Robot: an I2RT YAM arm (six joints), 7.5 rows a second.
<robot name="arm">
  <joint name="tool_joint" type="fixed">
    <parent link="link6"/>
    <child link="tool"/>
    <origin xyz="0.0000 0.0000 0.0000" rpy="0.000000 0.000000 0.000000"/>
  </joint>
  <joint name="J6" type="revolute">
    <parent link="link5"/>
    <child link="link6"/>
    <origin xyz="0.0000 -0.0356 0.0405" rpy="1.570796 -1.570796 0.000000"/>
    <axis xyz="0 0 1"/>
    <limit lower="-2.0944" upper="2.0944"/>
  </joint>
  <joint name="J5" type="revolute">
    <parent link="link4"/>
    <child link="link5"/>
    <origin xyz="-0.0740 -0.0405 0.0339" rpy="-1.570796 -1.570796 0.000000"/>
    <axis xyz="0 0 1"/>
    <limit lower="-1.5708" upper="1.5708"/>
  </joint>
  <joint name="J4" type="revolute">
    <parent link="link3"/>
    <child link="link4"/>
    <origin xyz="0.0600 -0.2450 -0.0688" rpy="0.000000 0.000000 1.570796"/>
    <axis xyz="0 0 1"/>
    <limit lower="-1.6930" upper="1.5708"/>
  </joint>
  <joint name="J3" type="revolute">
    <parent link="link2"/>
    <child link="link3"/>
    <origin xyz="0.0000 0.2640 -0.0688" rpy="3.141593 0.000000 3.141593"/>
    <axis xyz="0 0 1"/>
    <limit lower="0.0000" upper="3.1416"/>
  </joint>
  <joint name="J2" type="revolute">
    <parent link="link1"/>
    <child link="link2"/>
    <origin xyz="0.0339 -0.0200 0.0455" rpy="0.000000 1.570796 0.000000"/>
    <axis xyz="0 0 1"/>
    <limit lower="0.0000" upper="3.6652"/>
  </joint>
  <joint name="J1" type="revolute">
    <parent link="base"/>
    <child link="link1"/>
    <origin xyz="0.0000 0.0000 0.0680" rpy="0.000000 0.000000 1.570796"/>
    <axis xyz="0 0 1"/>
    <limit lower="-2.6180" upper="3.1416"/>
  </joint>
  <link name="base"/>
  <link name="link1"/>
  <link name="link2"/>
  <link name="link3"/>
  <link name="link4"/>
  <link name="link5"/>
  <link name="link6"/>
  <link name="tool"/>
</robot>
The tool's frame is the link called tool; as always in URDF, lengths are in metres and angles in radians.
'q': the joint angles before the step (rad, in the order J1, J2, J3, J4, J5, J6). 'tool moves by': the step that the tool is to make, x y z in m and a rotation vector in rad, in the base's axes. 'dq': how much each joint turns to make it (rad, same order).
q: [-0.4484 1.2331 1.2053 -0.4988 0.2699 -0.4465]
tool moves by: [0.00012 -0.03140 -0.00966 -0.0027 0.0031 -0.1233]
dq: [-0.0950 0.0553 -0.0004 0.0511 0.0264 0.0114]
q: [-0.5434 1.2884 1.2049 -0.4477 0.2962 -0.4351]
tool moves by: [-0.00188 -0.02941 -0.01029 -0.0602 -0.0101 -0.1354]
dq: [-0.0782 0.0458 -0.0264 0.1176 0.0717 -0.0118]
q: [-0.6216 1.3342 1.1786 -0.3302 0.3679 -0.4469]
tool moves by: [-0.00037 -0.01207 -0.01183 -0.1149 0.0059 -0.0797]
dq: [-0.0225 0.0130 -0.0740 0.1778 0.0928 -0.0683]
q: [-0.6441 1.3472 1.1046 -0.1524 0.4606 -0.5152]
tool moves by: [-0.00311 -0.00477 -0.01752 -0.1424 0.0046 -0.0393]
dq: [-0.0118 -0.0038 -0.1282 0.2613 0.0633 -0.1148]
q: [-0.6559 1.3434 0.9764 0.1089 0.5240 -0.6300]
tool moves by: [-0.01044 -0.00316 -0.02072 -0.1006 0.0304 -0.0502]
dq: [-0.0244 -0.0050 -0.1267 0.2151 0.0458 -0.1056]
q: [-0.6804 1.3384 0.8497 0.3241 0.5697 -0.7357]
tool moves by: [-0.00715 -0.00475 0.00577 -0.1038 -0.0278 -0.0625]
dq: [-0.0225 -0.0019 -0.0316 0.1563 0.0462 -0.0697]
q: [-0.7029 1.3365 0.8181 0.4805 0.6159 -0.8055]
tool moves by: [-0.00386 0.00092 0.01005 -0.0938 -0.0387 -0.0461]
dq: [-0.0019 -0.0061 -0.0161 0.1354 0.0431 -0.0591]
